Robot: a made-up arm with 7 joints.
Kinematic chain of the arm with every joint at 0, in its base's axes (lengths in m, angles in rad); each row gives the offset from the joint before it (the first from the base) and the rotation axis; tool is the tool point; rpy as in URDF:
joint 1: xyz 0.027 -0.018 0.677 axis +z
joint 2: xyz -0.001 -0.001 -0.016 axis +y
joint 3: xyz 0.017 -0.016 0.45 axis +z
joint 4: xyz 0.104 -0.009 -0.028 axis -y
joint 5: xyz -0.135 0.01 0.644 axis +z
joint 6: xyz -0.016 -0.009 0 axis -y
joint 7: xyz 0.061 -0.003 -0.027 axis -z
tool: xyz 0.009 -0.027 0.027 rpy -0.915 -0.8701 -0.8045
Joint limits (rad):
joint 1: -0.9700..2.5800
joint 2: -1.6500..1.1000
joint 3: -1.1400..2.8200
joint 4: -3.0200..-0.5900
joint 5: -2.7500..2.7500
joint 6: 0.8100..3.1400
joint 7: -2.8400..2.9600
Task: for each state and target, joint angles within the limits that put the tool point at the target. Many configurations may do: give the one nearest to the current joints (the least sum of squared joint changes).
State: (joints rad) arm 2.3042 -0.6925 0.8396 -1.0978 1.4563 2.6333 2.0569
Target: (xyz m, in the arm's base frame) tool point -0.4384 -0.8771 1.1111
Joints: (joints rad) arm 1.6274 -1.2897 1.3104 -0.9408 1.4093 2.5146 2.1012
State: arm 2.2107 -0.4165 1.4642 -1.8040 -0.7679 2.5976 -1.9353
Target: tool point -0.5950 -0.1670 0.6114
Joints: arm 1.7953 -0.4580 1.5405 -2.5324 -0.8130 2.4697 -1.9315
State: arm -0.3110 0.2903 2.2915 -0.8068 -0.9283 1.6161 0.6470
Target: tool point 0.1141 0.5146 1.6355
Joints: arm -0.4421 0.0736 2.0012 -0.9782 -0.9158 1.6173 0.4825
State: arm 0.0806 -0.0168 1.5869 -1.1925 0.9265 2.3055 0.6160
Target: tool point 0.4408 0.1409 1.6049
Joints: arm -0.3975 -0.3801 0.5691 -1.2582 0.9818 2.4693 0.6550
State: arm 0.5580 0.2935 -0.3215 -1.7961 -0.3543 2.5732 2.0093
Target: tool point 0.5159 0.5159 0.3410
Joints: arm 0.8507 0.6643 -0.0104 -2.1717 -0.3766 2.5628 2.0248
